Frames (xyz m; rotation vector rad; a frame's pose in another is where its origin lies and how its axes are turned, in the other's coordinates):
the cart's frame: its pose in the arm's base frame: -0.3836 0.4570 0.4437 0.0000 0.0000 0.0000
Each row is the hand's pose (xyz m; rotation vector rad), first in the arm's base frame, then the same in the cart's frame.
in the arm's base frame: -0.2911 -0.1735 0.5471 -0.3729 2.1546 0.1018
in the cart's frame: 0.0925 -0.6305 0.1034 -0.3729 2.1546 0.1018
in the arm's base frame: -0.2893 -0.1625 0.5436 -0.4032 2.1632 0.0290
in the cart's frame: 0.0943 -0.6195 0.0999 -0.4032 2.1632 0.0290
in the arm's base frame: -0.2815 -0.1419 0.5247 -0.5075 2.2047 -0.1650
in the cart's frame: 0.1021 -0.5989 0.0810 -0.5075 2.2047 -0.1650
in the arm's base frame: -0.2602 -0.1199 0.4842 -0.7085 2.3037 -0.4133
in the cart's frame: 0.1234 -0.5769 0.0405 -0.7085 2.3037 -0.4133
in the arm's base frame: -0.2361 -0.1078 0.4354 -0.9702 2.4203 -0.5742
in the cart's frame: 0.1475 -0.5648 -0.0083 -0.9702 2.4203 -0.5742
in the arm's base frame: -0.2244 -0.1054 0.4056 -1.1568 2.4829 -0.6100
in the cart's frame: 0.1592 -0.5624 -0.0381 -1.1568 2.4829 -0.6100
